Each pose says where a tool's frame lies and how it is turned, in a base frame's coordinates. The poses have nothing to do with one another.
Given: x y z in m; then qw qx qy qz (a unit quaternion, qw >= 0).
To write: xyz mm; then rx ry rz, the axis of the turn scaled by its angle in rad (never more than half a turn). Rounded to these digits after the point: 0 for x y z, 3 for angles.
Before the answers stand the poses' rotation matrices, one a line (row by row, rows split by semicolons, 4 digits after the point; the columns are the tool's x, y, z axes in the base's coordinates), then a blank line. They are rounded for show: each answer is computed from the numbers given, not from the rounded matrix.
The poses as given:
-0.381, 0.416, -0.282, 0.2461, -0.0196, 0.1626, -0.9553
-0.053, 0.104, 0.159, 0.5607, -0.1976, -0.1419, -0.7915
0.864, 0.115, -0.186, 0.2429, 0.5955, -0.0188, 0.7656
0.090, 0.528, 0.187, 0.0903, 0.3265, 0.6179, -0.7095
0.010, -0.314, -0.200, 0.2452, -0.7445, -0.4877, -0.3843
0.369, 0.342, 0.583, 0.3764, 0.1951, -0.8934, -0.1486
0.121, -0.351, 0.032, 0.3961, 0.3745, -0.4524, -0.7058
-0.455, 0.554, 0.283, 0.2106, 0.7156, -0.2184, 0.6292
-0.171, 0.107, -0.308, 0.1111, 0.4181, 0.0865, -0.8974
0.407, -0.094, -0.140, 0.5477, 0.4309, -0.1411, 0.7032
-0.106, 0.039, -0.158, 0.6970, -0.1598, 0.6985, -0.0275
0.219, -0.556, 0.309, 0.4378, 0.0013, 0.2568, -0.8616
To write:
-0.8781 0.4638 0.1175; -0.4766 -0.8260 -0.3010; -0.0426 -0.3203 0.9464
-0.2932 0.9436 0.1537; -0.8315 -0.3310 0.4462; 0.4719 0.0030 0.8816
-0.1729 -0.3943 0.9026; 0.3495 -0.8813 -0.3180; 0.9209 0.2605 0.2901
-0.7705 0.5317 -0.3517; 0.2754 -0.2200 -0.9358; -0.5749 -0.8179 0.0231
0.2289 0.9147 0.3331; 0.5378 -0.4040 0.7400; 0.8114 0.0097 -0.5844
-0.6405 -0.2367 -0.7305; -0.4605 0.8797 0.1186; 0.6146 0.4124 -0.6725
-0.4057 0.2203 -0.8871; -0.8980 -0.2769 0.3419; -0.1703 0.9353 0.3101
0.1128 -0.5776 0.8085; -0.0476 -0.8159 -0.5762; 0.9925 0.0266 -0.1195
-0.6257 0.2717 -0.7312; -0.1271 -0.9603 -0.2482; -0.7697 -0.0624 0.6354
-0.0287 -0.8918 0.4514; 0.6487 -0.3603 -0.6704; 0.7605 0.2736 0.5889
0.0227 -0.1849 0.9825; -0.2616 0.9474 0.1843; -0.9649 -0.2612 -0.0269
-0.6166 0.7551 0.2226; -0.7538 -0.4848 -0.4437; -0.2271 -0.4414 0.8681

-381, 416, -282, -0.053, 0.444, -2.606
-53, 104, 159, -0.466, -0.334, -1.865
864, 115, -186, 1.627, -0.051, 2.092
90, 528, 187, 0.971, 1.837, -2.109
10, -314, -200, -2.032, -1.331, -1.049
369, 342, 583, 0.499, -2.285, -0.380
121, -351, 32, 0.949, -1.147, -1.789
-455, 554, 283, 1.989, -0.607, 1.749
-171, 107, -308, 1.228, 0.254, -2.636
407, -94, -140, 1.021, -0.334, 1.666
-106, 39, -158, -0.356, 1.558, -0.061
219, -556, 309, 0.003, 0.638, -2.142

